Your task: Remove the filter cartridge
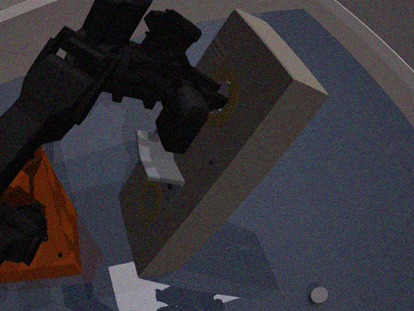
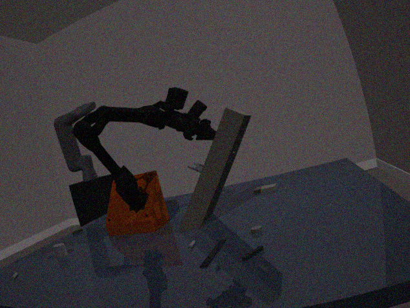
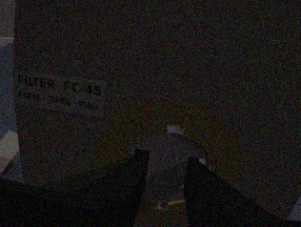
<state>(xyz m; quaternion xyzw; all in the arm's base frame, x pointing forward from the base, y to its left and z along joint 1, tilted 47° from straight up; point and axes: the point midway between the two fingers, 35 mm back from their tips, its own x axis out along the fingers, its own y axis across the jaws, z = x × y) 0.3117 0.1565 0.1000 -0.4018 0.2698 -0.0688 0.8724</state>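
Now: the round grey filter cartridge 1 cm ahead of my gripper tip and 1 cm below it. The rest, counted from my gripper tip: tan service panel 4 cm behind, 8 cm below.
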